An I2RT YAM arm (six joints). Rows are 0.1 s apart.
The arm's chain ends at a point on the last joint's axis. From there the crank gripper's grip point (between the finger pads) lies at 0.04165 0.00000 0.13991 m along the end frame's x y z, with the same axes.
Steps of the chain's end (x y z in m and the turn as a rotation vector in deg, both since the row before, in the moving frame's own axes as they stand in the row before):
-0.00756, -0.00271, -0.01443, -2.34, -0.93, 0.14
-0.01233, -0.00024, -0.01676, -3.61, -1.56, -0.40
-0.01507, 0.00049, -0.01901, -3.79, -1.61, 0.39
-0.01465, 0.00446, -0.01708, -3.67, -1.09, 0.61
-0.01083, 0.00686, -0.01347, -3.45, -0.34, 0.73
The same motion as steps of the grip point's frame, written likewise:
-0.00984, 0.00311, -0.01389, -2.34, -0.93, 0.14
-0.01612, 0.00833, -0.01595, -3.61, -1.56, -0.40
-0.01905, 0.01005, -0.01821, -3.79, -1.61, 0.39
-0.01737, 0.01387, -0.01661, -3.67, -1.09, 0.61
-0.01172, 0.01581, -0.01349, -3.45, -0.34, 0.73

